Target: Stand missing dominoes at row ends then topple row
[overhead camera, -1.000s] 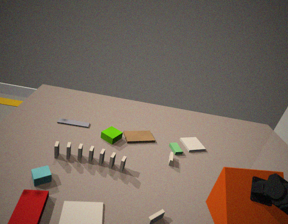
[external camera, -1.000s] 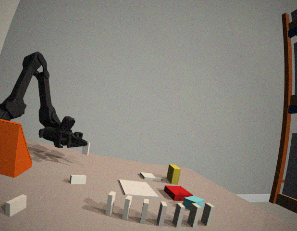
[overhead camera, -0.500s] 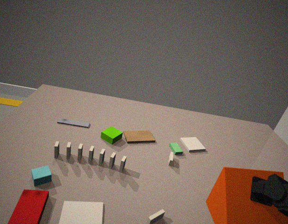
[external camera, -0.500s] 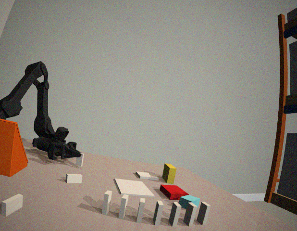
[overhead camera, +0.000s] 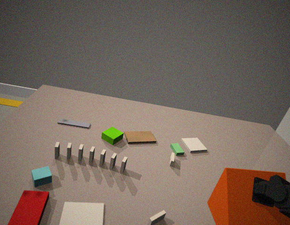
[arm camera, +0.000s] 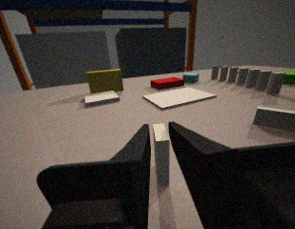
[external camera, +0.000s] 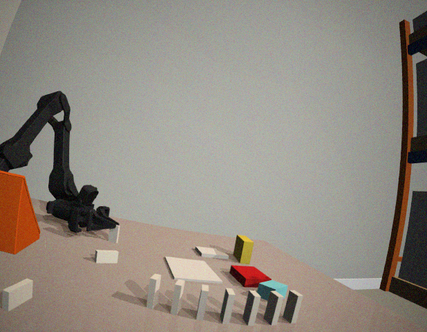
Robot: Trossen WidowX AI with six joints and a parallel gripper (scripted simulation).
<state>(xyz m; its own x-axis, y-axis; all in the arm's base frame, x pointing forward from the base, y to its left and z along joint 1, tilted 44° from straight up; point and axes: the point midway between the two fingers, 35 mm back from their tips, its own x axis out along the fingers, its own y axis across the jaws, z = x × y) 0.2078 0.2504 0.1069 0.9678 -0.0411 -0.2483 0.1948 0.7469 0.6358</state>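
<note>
Right now the light green piece is 50 cm to the right of my gripper tip, 6 cm behind it and 4 cm below it. The rest, counted from my gripper tip: white sheet (20 cm ahead, 12 cm to the right, 5 cm below); then yellow block (36 cm ahead, 6 cm to the left, 2 cm below); then red block (33 cm ahead, 14 cm to the right, 4 cm below).
</note>
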